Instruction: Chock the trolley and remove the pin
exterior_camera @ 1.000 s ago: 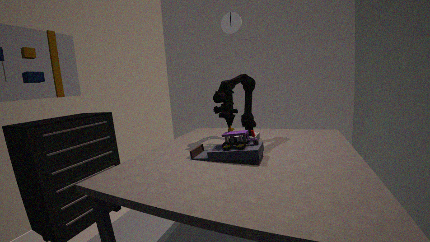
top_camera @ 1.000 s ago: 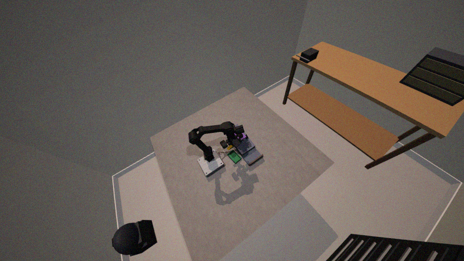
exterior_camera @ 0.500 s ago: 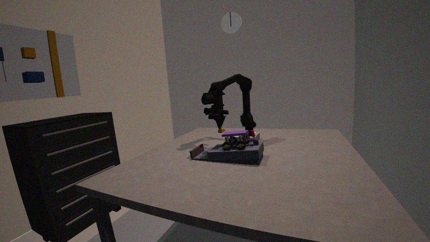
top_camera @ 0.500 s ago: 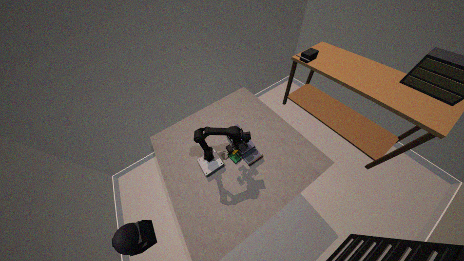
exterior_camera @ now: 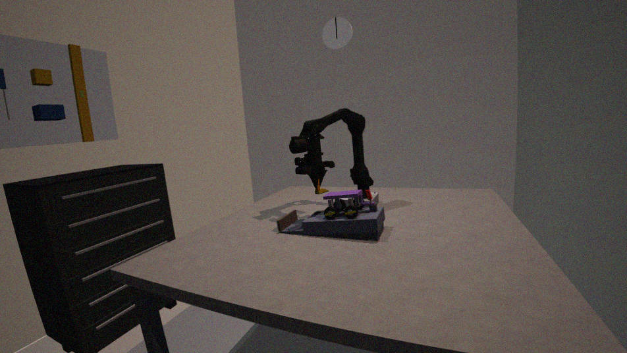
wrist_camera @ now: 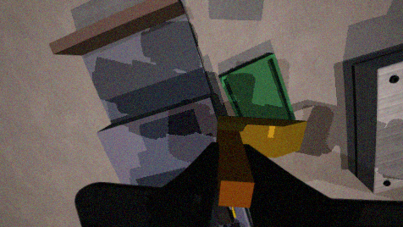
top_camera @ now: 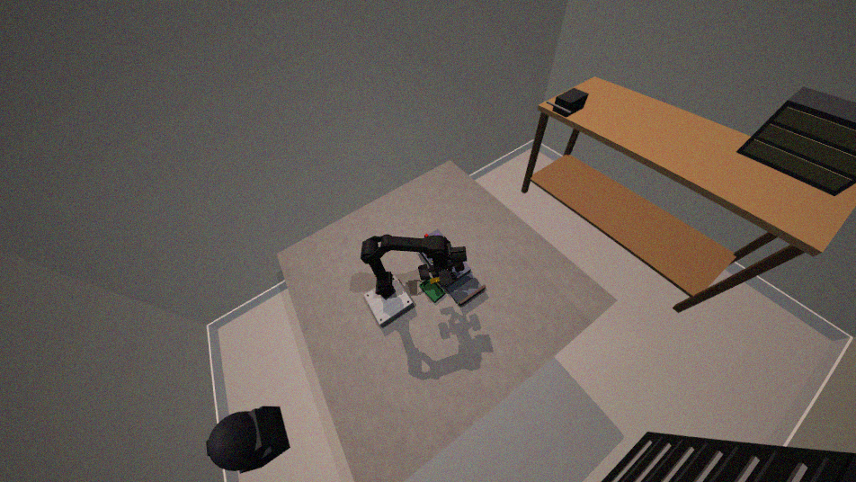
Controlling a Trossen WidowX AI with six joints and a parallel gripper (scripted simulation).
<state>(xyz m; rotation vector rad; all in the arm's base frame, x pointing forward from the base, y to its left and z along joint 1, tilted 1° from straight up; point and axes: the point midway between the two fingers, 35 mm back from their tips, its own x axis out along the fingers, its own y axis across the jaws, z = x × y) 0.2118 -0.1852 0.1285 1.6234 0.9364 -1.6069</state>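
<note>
Right now the yellow chock is 20 mm behind my gripper tip, 10 mm to the left of it and 10 mm below it. The rest, counted from my gripper tip: purple trolley (130 mm to the left, 110 mm ahead, 50 mm below); then brown end stop (130 mm to the right, 120 mm below, 60 mm ahead); then green tray (160 mm below, 40 mm to the left, 40 mm behind).
</note>
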